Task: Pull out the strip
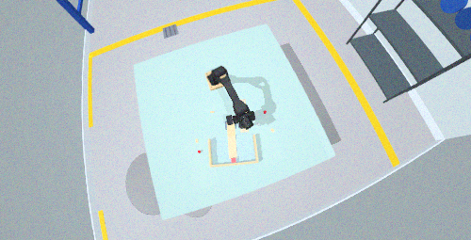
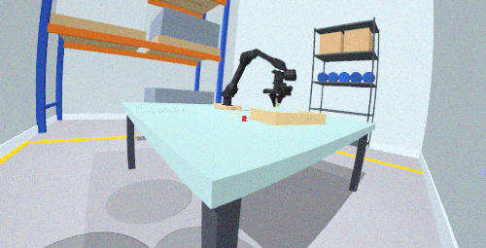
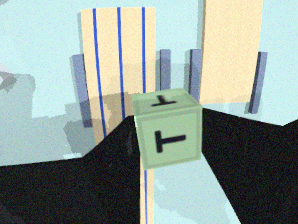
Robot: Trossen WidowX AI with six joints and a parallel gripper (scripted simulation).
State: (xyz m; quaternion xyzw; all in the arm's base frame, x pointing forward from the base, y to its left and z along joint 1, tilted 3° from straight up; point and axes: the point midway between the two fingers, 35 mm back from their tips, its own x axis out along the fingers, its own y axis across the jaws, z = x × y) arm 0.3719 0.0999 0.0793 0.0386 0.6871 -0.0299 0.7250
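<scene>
The grey block is 12 cm to the left of my gripper tip, 5 cm below it and 5 cm ahead of it. From my gripper tip the other things lie so: labelled cube: 1 cm above.
</scene>
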